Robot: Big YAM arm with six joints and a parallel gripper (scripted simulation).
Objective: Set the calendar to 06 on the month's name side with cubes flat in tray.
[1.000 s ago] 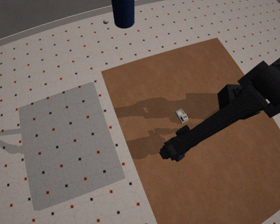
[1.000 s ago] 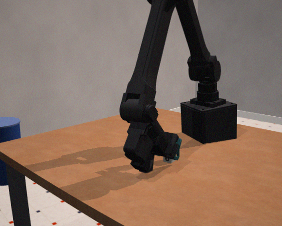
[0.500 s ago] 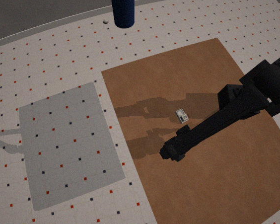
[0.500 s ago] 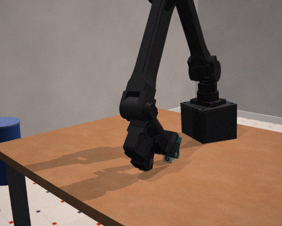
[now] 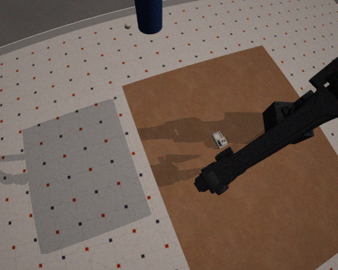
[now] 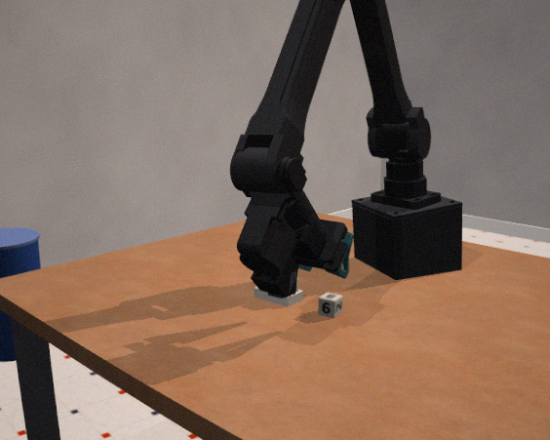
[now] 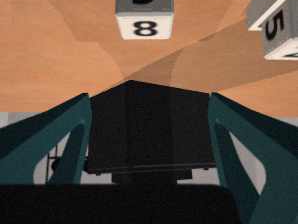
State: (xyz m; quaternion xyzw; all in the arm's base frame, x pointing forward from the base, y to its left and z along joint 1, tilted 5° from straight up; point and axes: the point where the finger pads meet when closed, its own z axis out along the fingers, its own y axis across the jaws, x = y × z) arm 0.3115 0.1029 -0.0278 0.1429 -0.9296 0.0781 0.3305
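Right now my hand is 1 cm past the white digit cube and 6 cm above it. From my hand the other things lie so: white tray (1 cm ahead, 11 cm to the right, 7 cm below).
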